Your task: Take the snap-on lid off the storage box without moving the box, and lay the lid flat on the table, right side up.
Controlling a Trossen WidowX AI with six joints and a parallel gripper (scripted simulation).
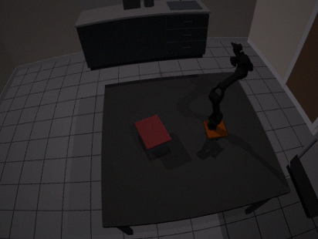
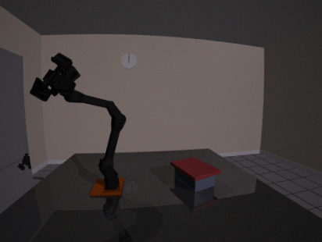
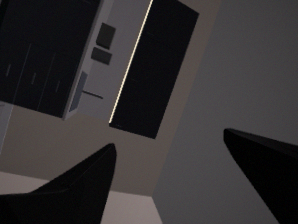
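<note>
My gripper tip is now 550 mm short of the lid, 480 mm above it and 380 mm to the right of it. Round my gripper tip: grey-blue storage box (550 mm ahead, 520 mm below, 380 mm to the left).
</note>
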